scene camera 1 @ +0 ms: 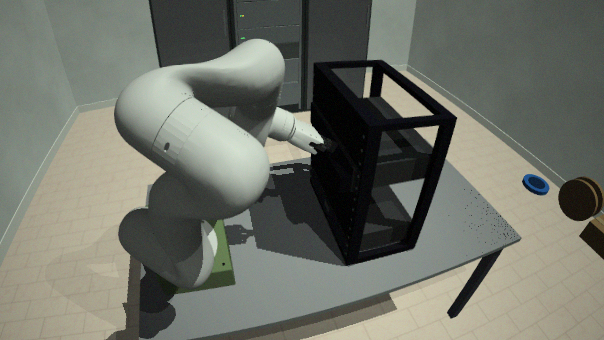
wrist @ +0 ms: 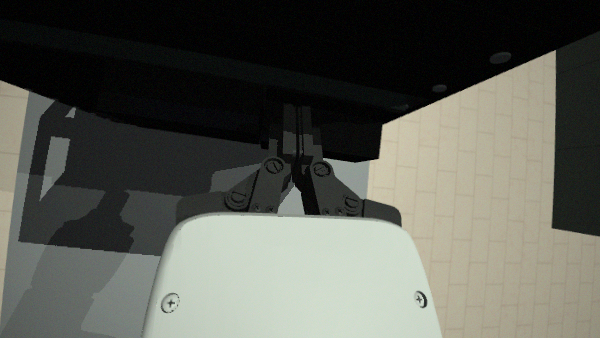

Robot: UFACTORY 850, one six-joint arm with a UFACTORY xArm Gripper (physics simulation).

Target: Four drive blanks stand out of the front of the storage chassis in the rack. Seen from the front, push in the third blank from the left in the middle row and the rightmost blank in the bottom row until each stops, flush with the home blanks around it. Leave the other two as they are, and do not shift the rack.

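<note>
The black rack point(scene camera 1: 436, 170) stands upright on the table, with the storage chassis point(scene camera 1: 395, 172) inside it. The front of the chassis point(wrist: 165, 75) is almost black in the wrist view; single blanks, their rows and how far they stand out cannot be made out. My gripper point(scene camera 1: 329, 145) point(wrist: 293, 121) is shut and empty. Its fingertips are at the dark front, near the far side of the rack in the scene view. In the wrist view they overlap the lower part of the dark front; whether they touch a blank is hidden in the dark.
The rack stands on the grey table point(scene camera 1: 300, 280), near my green base plate point(scene camera 1: 225, 267). Tall dark cabinets point(scene camera 1: 335, 50) point(wrist: 577, 150) stand behind the table. A blue ring point(scene camera 1: 527, 188), a brown drum point(scene camera 1: 577, 200) and a box point(scene camera 1: 594, 239) are at the right.
</note>
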